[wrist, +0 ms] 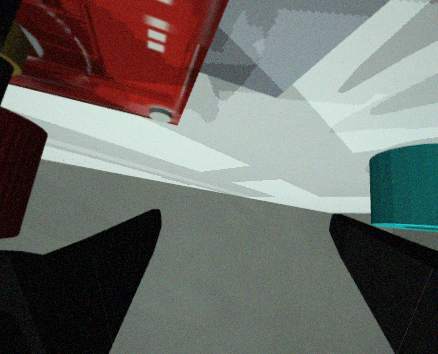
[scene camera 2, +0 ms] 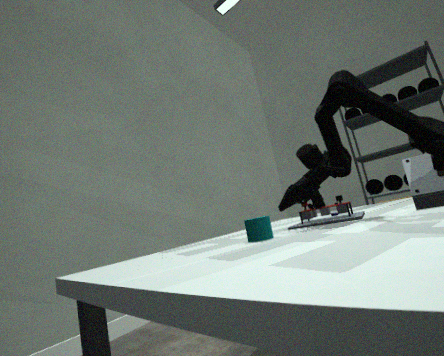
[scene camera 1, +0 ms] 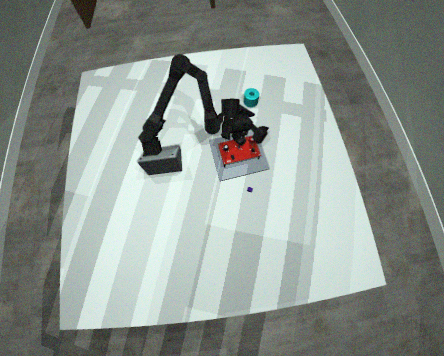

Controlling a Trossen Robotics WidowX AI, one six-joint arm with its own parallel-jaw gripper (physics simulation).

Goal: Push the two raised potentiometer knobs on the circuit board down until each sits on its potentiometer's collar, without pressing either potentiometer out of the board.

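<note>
The red circuit board stands on legs over a grey plate. One dark knob stands up at one end of the board. A dark red knob shows large at the left edge of the wrist view, left of the fingers. Its collar and the gap to it cannot be made out. My gripper is open and empty, low over the board's far edge, its fingers spread wide. The arm partly hides that edge in scene camera 1.
A teal cylinder stands on the table beyond the board. A small purple cube lies on the near side of the plate. The arm's base stands on a dark grey box. A shelf rack stands in the background.
</note>
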